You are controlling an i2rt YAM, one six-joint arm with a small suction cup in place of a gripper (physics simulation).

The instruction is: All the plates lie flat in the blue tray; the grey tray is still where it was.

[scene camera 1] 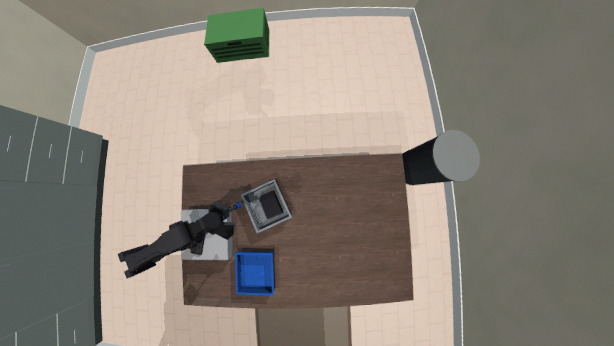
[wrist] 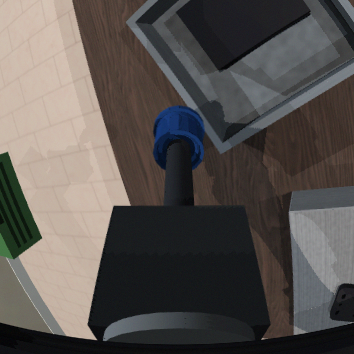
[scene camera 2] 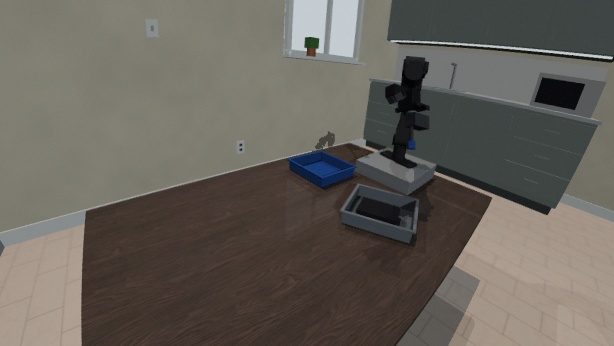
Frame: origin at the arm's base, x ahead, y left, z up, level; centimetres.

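Where they show: hand, tool point: [scene camera 1: 239, 205] [wrist: 178, 128] [scene camera 2: 411, 149]; arm's base, link origin: [scene camera 2: 397, 159].
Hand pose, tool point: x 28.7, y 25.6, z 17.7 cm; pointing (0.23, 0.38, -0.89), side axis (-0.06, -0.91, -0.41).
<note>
Each offset is from my tool point to the top centre of the thing. Level surfaces: height alone.
A black rectangular plate {dx +10.3, dy +0.4, dz -20.4 cm} [scene camera 1: 272, 204] [scene camera 2: 378, 209] [wrist: 245, 30] lies flat in the grey tray {dx +7.9, dy -0.3, dz -19.9 cm} [scene camera 1: 274, 224] [scene camera 2: 377, 226] [wrist: 290, 106], towards one side of its floor. I cannot tell whether more plates are stacked under it. The blue tray {dx +7.6, dy -40.6, dz -19.9 cm} [scene camera 1: 254, 275] [scene camera 2: 322, 168] is empty and stands apart from the grey tray; it does not show in the wrist view. My gripper [scene camera 1: 237, 205] [scene camera 2: 411, 144] [wrist: 179, 120], a blue suction cup, carries no plate. It is raised above the table, beside the grey tray's corner on the arm's side in the top view.
The arm stands on a light grey base block [scene camera 1: 217, 249] [scene camera 2: 382, 172] [wrist: 320, 235] at the edge of the brown table {dz -24.9 cm} [scene camera 1: 350, 225] [scene camera 2: 210, 270] [wrist: 105, 65], next to both trays. A green cabinet [scene camera 1: 237, 32] [wrist: 15, 210] and a dark cylinder with a grey top [scene camera 1: 456, 155] stand off the table.
</note>
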